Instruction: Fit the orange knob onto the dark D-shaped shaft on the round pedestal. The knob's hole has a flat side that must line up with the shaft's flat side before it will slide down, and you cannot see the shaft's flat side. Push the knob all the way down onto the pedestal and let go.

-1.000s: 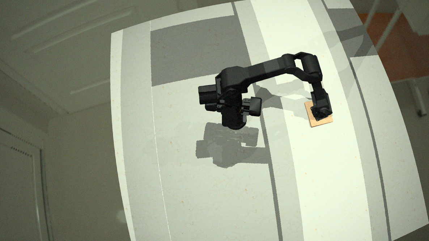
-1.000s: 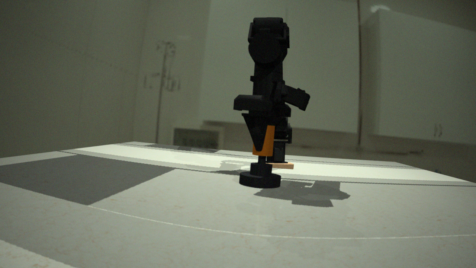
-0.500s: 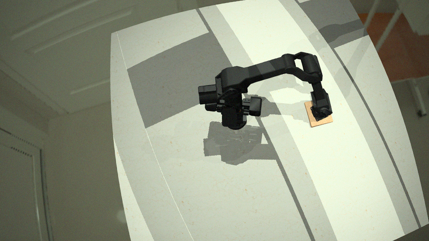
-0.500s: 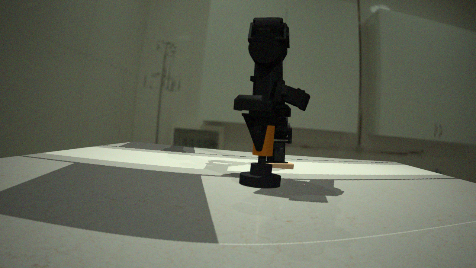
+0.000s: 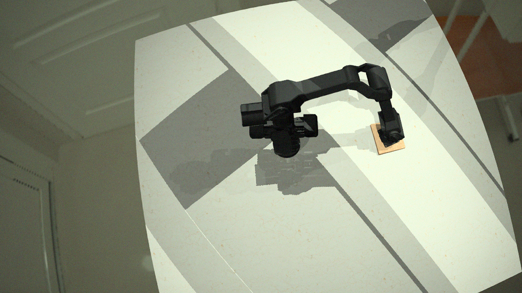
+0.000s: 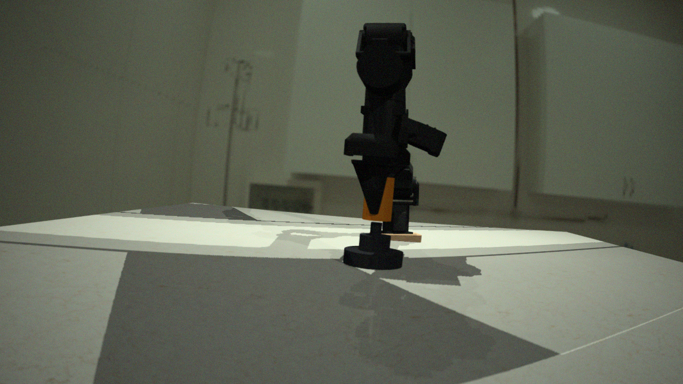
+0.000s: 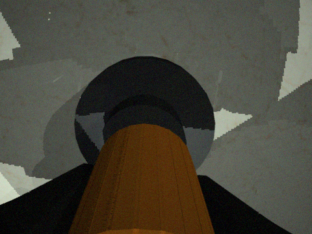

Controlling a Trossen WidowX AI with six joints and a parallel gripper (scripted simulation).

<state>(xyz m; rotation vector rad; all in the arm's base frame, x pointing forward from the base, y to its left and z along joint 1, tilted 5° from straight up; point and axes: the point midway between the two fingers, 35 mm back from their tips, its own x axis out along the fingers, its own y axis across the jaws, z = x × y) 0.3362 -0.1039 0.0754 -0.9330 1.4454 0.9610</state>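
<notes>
Right now my gripper tip is 20 mm below the orange knob. The rest, counted from my gripper tip: pedestal 40 mm below.
</notes>
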